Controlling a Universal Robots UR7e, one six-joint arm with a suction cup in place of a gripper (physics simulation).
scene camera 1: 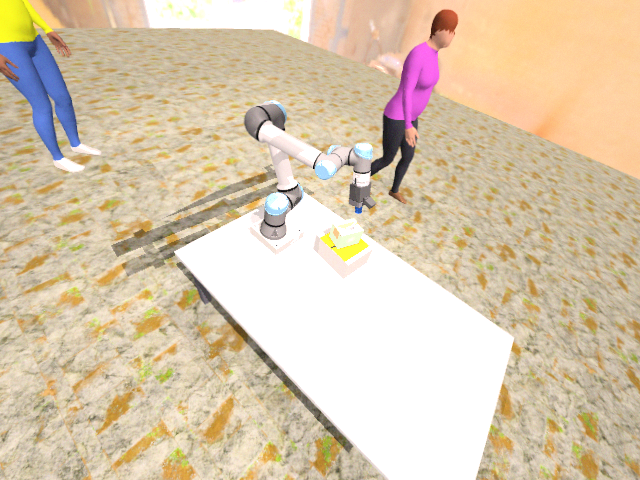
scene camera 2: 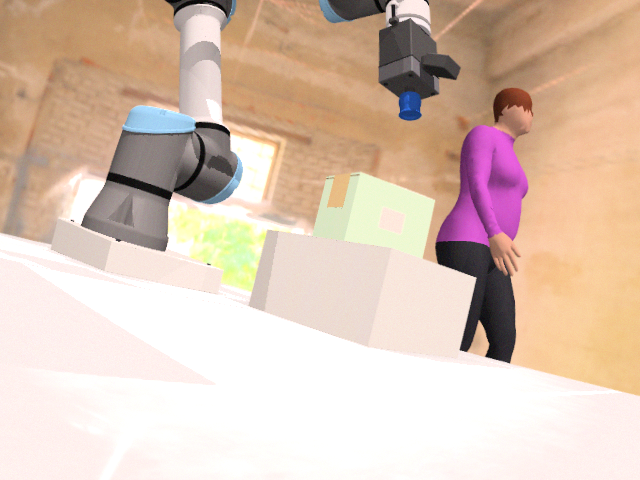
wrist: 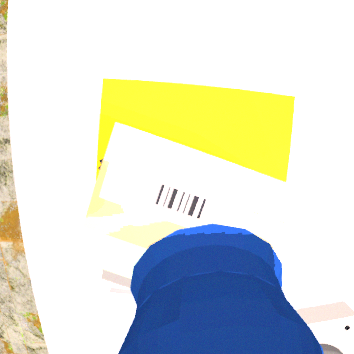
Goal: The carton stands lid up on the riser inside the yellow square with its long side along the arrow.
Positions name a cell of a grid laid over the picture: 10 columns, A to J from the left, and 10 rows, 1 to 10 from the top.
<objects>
A pale green carton (scene camera 1: F5) is 130 cm from the lens. A white riser (scene camera 1: F6) is 131 cm from the lens.
</objects>
